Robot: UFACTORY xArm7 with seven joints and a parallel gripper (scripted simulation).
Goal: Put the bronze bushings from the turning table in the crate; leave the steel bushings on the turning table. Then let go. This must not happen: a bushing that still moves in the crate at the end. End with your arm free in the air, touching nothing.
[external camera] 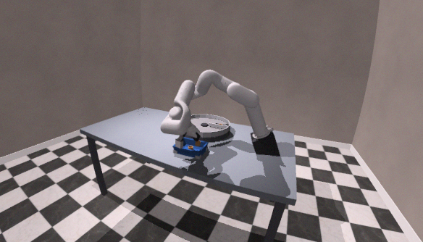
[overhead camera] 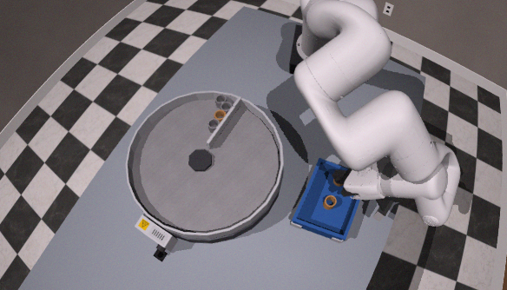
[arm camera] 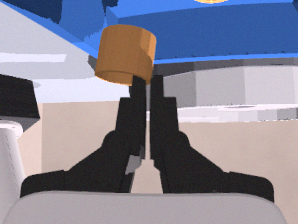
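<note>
Now: hand 8 cm above the blue crate, 4 cm short of it and 1 cm to the right of it. From my hand the other things lie so: turning table: 32 cm to the right, 16 cm ahead, 5 cm below.
</note>
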